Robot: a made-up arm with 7 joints.
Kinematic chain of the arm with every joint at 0, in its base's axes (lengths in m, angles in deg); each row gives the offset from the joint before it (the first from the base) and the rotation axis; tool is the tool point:
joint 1: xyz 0 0.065 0 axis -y
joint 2: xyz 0 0.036 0 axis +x
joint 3: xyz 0 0 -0.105 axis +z
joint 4: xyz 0 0 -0.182 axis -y
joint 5: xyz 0 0 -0.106 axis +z
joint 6: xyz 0 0 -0.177 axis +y
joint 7: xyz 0 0 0 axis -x
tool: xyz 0 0 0
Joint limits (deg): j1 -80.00..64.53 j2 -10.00..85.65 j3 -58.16..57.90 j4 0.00..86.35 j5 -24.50..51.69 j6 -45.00..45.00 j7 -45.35..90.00
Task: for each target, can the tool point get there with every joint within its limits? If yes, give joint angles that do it. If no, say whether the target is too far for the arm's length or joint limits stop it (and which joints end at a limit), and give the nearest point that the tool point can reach.
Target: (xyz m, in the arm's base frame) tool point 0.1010 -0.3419 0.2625
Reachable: no: joint limits stop it (at a limit: joint 1, joint 2, joint 4) | nearest point 0.2991 -0.1865 0.0257 | short by 0.346 m
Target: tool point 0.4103 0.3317 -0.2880
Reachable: yes | joints 42.73 34.47 -39.42 29.01 26.72 -2.75 -34.70
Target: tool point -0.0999 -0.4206 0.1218
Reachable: no: joint limits stop it (at a limit: joint 1, joint 2, joint 3, joint 4) | nearest point -0.2289 -0.1882 -0.1917 | short by 0.411 m
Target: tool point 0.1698 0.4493 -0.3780
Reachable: yes | joints 1.81 35.72 20.54 36.53 -1.90 26.15 7.42
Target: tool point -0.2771 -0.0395 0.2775
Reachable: no: joint limits stop it (at a limit: joint 1, joint 2, joint 4) | nearest point -0.5528 0.0020 -0.0975 | short by 0.467 m
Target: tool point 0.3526 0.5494 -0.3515
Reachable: no: too far | nearest point 0.3000 0.4825 -0.2990 | short by 0.100 m
